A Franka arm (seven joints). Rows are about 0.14 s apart.
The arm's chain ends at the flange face. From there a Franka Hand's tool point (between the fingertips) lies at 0.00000 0.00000 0.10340 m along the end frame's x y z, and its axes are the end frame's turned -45 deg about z.
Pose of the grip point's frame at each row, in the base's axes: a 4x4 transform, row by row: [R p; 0 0 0 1], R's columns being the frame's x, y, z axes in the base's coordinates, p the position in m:
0.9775 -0.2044 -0.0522 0.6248; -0.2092 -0.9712 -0.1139 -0.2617; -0.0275 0.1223 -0.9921 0.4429; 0 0 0 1
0.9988 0.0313 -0.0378 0.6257; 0.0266 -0.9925 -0.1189 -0.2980; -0.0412 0.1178 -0.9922 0.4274; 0 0 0 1
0.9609 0.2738 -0.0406 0.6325; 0.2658 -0.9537 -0.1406 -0.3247; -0.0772 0.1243 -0.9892 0.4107; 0 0 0 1
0.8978 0.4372 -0.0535 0.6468; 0.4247 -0.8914 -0.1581 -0.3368; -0.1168 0.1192 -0.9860 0.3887; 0 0 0 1
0.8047 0.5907 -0.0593 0.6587; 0.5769 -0.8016 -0.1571 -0.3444; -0.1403 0.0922 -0.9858 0.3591; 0 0 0 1
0.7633 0.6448 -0.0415 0.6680; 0.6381 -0.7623 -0.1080 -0.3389; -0.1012 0.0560 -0.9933 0.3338; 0 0 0 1
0.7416 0.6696 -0.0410 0.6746; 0.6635 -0.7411 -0.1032 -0.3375; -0.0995 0.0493 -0.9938 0.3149; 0 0 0 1
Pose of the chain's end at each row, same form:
0.5467 -0.8357 -0.0522 0.6302; -0.8347 -0.5388 -0.1139 -0.2499; 0.0670 0.1059 -0.9921 0.5455; 0 0 0 1
0.7284 -0.6841 -0.0378 0.6296; -0.6830 -0.7206 -0.1189 -0.2857; 0.0542 0.1124 -0.9922 0.5300; 0 0 0 1
0.8731 -0.4859 -0.0406 0.6367; -0.4864 -0.8623 -0.1406 -0.3102; 0.0333 0.1425 -0.9892 0.5130; 0 0 0 1
0.9440 -0.3257 -0.0535 0.6523; -0.3300 -0.9306 -0.1581 -0.3205; 0.0017 0.1669 -0.9860 0.4907; 0 0 0 1
0.9867 -0.1513 -0.0593 0.6648; -0.1589 -0.9747 -0.1571 -0.3282; -0.0340 0.1644 -0.9858 0.4610; 0 0 0 1
0.9957 -0.0838 -0.0415 0.6723; -0.0878 -0.9902 -0.1080 -0.3277; -0.0320 0.1112 -0.9933 0.4365; 0 0 0 1
0.9979 -0.0509 -0.0410 0.6788; -0.0549 -0.9932 -0.1032 -0.3268; -0.0355 0.1052 -0.9938 0.4177; 0 0 0 1

